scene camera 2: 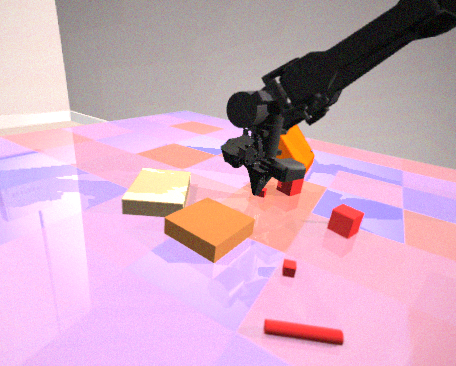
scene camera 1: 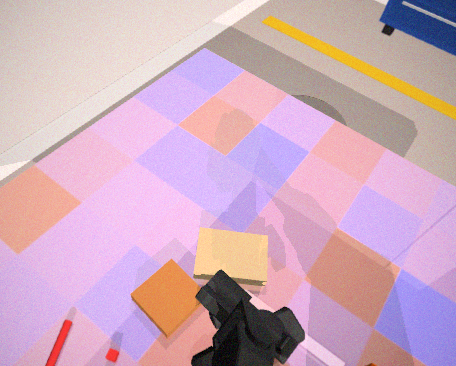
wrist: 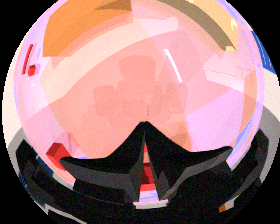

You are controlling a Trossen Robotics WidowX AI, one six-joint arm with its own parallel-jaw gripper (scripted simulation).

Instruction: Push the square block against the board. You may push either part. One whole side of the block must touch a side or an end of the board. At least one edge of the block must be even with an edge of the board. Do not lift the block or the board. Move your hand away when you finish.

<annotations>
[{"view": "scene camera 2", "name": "gripper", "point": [255, 194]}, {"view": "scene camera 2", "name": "cream board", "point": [155, 192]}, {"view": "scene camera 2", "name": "orange square block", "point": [209, 228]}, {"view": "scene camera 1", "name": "cream board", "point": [243, 256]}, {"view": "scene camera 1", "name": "orange square block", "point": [167, 298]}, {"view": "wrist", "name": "gripper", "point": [144, 125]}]
</annotations>
